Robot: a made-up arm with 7 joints.
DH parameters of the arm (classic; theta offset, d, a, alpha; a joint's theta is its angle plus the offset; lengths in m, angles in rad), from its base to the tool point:
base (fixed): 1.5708 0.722 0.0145 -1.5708
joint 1: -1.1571 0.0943 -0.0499 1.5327
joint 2: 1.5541 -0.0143 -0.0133 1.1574
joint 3: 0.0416 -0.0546 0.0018 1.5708
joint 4: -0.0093 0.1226 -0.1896 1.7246
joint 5: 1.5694 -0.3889 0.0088 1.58
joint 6: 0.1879 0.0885 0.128 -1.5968
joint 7: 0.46 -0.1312 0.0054 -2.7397
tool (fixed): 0.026 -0.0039 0 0
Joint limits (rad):
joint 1: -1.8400..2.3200
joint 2: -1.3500..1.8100
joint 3: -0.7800..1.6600
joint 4: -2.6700..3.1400
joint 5: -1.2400..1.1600
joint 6: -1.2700..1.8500
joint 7: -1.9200..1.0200
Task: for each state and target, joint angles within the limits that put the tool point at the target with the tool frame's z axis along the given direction. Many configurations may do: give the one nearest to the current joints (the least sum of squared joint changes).
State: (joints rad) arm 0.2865 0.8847 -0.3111 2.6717 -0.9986 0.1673 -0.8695
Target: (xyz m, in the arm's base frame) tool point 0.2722 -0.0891 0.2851 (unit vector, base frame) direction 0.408 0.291 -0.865
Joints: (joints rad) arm 0.8981 0.9609 0.3552 2.8619 -1.1949 0.1023 -1.0673
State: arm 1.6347 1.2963 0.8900 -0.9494 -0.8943 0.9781 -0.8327
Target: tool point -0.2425 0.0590 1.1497 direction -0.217 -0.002 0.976
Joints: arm 2.0490 1.7171 1.4684 -0.5705 -0.8917 0.3694 -0.3913
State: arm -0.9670 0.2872 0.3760 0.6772 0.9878 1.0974 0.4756
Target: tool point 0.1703 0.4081 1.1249 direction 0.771 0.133 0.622
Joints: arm -1.1337 0.2362 0.4610 1.1258 1.1324 0.5675 0.4729
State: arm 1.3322 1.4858 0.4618 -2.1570 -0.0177 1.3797 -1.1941
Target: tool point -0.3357 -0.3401 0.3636 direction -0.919 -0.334 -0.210
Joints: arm 0.9165 1.1955 0.2399 -2.1194 0.6765 0.9216 -0.9700
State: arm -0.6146 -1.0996 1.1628 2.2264 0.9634 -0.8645 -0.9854
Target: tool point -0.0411 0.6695 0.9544 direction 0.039 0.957 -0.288
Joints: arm -1.1994 -1.3500 0.5573 1.7097 0.4779 -0.5699 -0.8955
